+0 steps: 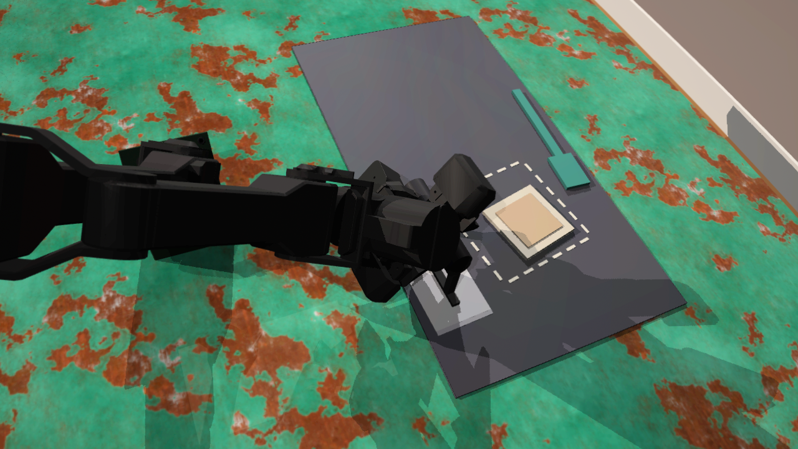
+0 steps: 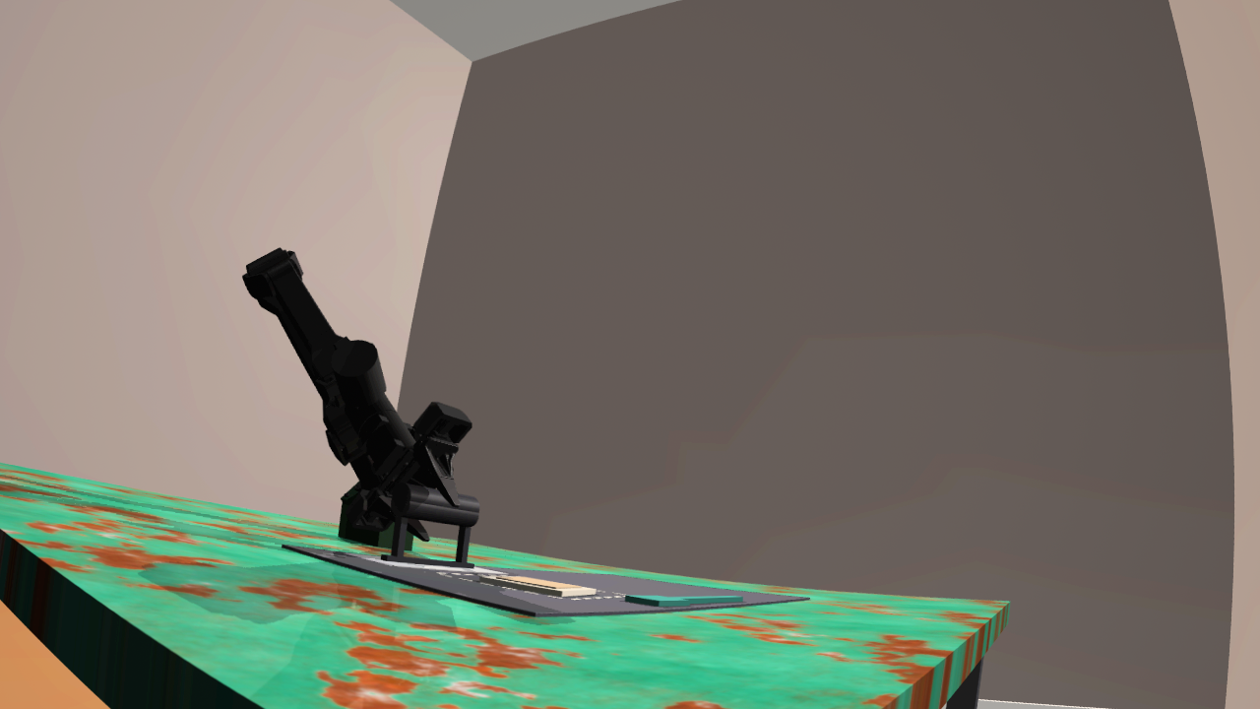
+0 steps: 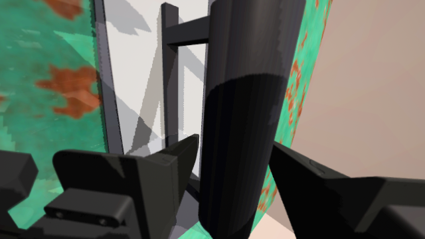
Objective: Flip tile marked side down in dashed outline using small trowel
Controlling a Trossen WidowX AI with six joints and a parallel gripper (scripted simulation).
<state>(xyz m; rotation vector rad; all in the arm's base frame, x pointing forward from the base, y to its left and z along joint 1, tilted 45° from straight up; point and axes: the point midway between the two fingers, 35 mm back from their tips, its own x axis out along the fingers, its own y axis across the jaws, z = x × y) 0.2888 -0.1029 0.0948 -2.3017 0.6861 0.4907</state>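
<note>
Right now the cream tile is 120 mm ahead of my gripper tip, 50 mm below it and 30 mm to the left of it. From my gripper tip the other things lie so: mat 170 mm to the left, 80 mm ahead, 70 mm below; teal flat tool 220 mm ahead, 150 mm to the left, 50 mm below.
</note>
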